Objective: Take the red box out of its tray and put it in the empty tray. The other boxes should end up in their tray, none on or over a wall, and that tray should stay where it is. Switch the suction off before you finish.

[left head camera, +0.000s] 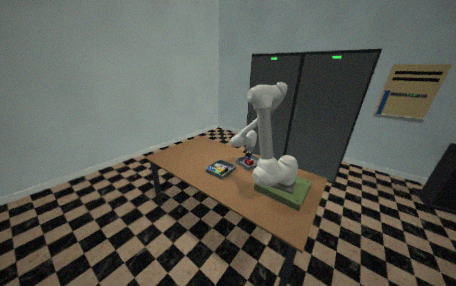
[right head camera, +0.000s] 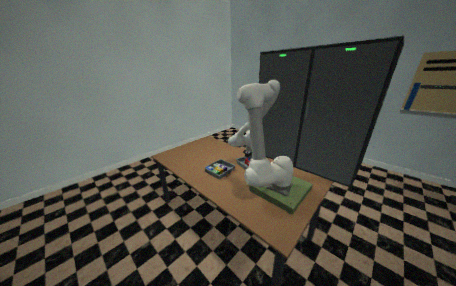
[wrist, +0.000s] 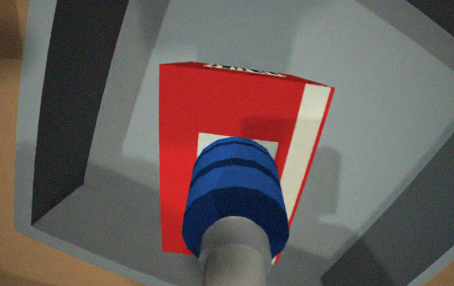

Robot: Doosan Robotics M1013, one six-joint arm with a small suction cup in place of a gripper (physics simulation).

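Places are measured from the arm's base along level axes (x ahead, y left, z up), in millimetres.
Where they show: hand, tool point: [left head camera: 248,160] [right head camera: 249,160] [wrist: 234,161]; arm's base, link origin: [left head camera: 283,184] [right head camera: 279,186].
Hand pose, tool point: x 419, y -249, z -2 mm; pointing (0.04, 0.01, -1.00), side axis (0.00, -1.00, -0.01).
Things, the pixels of their top centre, and the offset from my tool point. Level surfaces: height alone.
- red box, top centre: [wrist: 230,187] [right head camera: 249,159] [left head camera: 249,159] dx -5, dy +1, dz +12 mm
- second grey tray, top centre: [left head camera: 221,166] [right head camera: 219,166] dx +202, dy +258, dz -6 mm
- brown table, surface height: dz -56 mm
The red box [left head camera: 249,162] [right head camera: 247,161] [wrist: 225,105] is within the walls of the grey tray [left head camera: 241,163] [right head camera: 241,162] [wrist: 32,100] nearer the robot. Its underside is hidden, so I cannot tell whether it touches the tray floor. My suction cup [left head camera: 248,156] [right head camera: 247,154] [wrist: 236,165], blue in the wrist view, is against the box's upper face, over its white label. The other boxes [left head camera: 218,168] [right head camera: 218,167], in mixed colours, lie in the second grey tray [left head camera: 230,171] [right head camera: 228,171]; they are too small and blurred to tell apart.
Both trays stand on the brown table [left head camera: 187,150] [right head camera: 192,152]. The robot's base stands on a green block [left head camera: 300,197] [right head camera: 292,202] toward the table's right end. The arm hides part of the nearer tray in the right head view.
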